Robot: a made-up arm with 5 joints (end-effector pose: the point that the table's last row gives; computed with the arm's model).
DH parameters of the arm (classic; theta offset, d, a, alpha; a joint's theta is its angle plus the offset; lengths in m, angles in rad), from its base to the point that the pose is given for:
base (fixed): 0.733 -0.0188 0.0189 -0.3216
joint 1: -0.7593 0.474 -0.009 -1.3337
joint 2: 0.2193 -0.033 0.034 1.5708
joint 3: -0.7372 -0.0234 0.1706 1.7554
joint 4: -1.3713 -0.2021 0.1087 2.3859
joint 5: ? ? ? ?
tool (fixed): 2.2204 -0.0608 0 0
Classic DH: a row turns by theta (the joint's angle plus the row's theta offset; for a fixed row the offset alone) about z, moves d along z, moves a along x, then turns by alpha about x.
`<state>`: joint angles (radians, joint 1 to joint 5).
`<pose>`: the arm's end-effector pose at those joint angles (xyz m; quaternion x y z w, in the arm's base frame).
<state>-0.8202 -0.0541 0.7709 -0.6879 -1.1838</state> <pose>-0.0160 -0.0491 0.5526 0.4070 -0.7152 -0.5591 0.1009</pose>
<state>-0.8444 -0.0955 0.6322 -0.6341 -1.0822</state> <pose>-0.0274 -0.0655 0.5700 0.3480 -0.7470 -0.5615 0.0752</pose>
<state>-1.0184 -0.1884 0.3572 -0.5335 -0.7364</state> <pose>-0.0704 -0.1284 0.6191 0.1778 -0.7707 -0.6112 0.0279</pose>
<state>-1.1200 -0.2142 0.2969 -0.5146 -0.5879</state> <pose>-0.0928 -0.1591 0.6328 0.1205 -0.7543 -0.6451 0.0177</pose>
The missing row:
joint 5: 0.315 -0.0652 -0.2835 -1.0134
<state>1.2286 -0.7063 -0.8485 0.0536 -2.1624</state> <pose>0.0368 0.1371 0.2488 -0.5672 0.6346 0.2062 0.4828</pose>
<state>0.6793 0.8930 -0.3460 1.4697 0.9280</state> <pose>0.3269 0.3067 0.2557 -0.3415 -0.7220 0.0865 0.5955</pose>
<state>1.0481 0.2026 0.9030 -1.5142 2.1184</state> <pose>-0.3910 0.0231 0.2817 -0.5419 0.5090 0.6424 0.1859</pose>
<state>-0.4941 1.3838 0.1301 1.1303 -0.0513</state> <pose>0.1666 0.1023 0.3155 -0.1083 -0.6452 -0.3814 0.6531</pose>
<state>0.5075 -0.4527 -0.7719 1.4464 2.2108</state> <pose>0.3050 -0.2661 0.7314 -0.3982 -0.3417 -0.7504 0.4020</pose>
